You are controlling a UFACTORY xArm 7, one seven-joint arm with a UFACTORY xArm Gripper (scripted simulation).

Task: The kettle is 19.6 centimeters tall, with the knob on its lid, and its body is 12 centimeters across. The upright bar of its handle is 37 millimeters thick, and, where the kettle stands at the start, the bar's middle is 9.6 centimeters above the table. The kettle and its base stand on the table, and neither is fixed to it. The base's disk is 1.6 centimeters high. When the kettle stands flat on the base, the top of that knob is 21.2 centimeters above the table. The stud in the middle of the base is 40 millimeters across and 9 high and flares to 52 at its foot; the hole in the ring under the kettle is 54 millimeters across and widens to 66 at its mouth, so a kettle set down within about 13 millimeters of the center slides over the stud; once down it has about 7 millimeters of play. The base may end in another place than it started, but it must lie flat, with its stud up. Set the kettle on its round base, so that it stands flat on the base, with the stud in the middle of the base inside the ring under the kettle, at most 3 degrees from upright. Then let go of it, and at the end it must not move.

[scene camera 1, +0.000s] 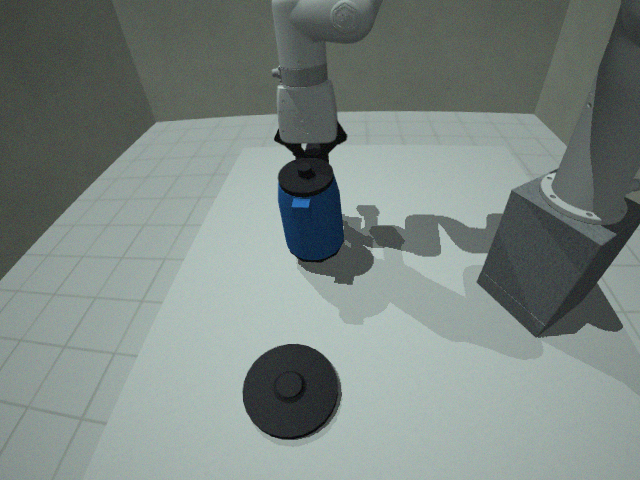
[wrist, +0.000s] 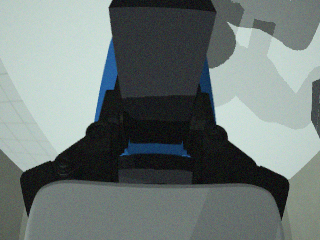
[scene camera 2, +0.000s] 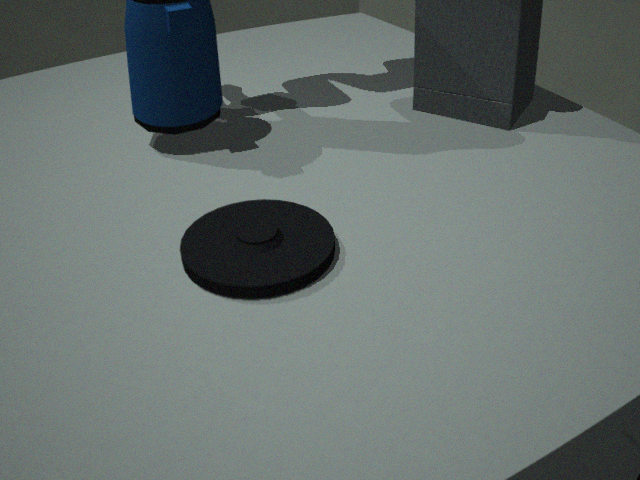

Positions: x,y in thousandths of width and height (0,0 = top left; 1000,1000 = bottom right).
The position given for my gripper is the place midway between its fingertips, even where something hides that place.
My gripper shows in scene camera 1 (490,355) and in the wrist view (492,365); in scene camera 2 it is out of frame. A blue kettle shows in scene camera 1 (491,484), in the wrist view (498,244) and in scene camera 2 (274,178).
